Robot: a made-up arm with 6 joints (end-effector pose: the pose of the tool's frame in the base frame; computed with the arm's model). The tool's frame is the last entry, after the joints.
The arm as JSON. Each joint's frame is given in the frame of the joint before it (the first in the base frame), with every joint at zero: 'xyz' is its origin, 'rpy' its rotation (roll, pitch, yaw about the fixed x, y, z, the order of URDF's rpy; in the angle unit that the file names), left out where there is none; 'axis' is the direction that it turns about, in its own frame. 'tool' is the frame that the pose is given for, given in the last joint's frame.
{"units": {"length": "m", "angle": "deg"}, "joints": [
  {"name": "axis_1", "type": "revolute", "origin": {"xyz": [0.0, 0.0, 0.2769]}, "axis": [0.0, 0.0, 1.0]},
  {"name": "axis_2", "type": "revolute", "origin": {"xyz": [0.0, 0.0, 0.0], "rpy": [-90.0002, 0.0, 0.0]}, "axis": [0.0, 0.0, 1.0]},
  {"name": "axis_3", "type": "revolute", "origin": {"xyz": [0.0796, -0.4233, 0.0]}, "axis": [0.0, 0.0, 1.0]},
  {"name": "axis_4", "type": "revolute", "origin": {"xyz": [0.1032, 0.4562, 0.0], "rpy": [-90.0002, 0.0, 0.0]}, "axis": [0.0, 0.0, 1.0]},
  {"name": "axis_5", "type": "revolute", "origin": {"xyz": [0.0, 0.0, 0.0], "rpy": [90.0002, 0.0, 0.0]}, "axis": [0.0, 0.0, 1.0]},
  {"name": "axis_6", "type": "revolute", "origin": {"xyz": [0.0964, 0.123, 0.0], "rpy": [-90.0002, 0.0, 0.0]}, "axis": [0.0, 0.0, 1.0]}
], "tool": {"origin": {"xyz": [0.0, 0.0, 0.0]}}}
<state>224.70 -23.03 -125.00 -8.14 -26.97 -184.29</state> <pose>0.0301 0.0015 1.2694 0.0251 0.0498 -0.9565 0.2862</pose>
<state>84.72 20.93 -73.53 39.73 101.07 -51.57</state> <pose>-0.0295 0.6475 0.3206 -0.3911 -0.7672 0.4644 0.2070</pose>
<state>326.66 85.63 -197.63 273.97 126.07 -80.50</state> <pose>0.6008 -0.5817 0.4884 0.7975 -0.0132 -0.5487 0.2505</pose>
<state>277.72 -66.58 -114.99 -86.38 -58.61 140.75</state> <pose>0.0888 0.4982 0.9529 0.4381 0.2202 0.8442 0.2167</pose>
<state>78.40 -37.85 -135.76 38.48 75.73 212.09</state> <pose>-0.0905 -0.1454 1.2395 -0.4162 0.4965 0.7394 0.1832</pose>
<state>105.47 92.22 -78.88 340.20 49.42 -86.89</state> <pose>-0.0838 0.3416 -0.4292 -0.2531 0.8185 -0.4976 0.1354</pose>
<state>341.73 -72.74 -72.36 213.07 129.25 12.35</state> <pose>-0.3244 0.0173 0.9840 0.0862 -0.7526 0.0055 0.6528</pose>
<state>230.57 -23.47 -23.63 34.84 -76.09 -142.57</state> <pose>-0.2799 -0.2121 0.5912 0.4841 -0.2360 -0.6558 0.5291</pose>
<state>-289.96 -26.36 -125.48 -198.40 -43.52 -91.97</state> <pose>0.0963 0.1222 1.0933 -0.5675 0.1115 -0.3078 0.7555</pose>
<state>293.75 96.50 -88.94 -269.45 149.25 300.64</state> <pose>0.3197 -0.3648 -0.2602 -0.1272 0.2412 -0.2819 0.9199</pose>
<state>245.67 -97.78 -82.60 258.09 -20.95 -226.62</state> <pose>0.3293 0.4100 0.8346 0.1801 0.0196 0.7370 0.6512</pose>
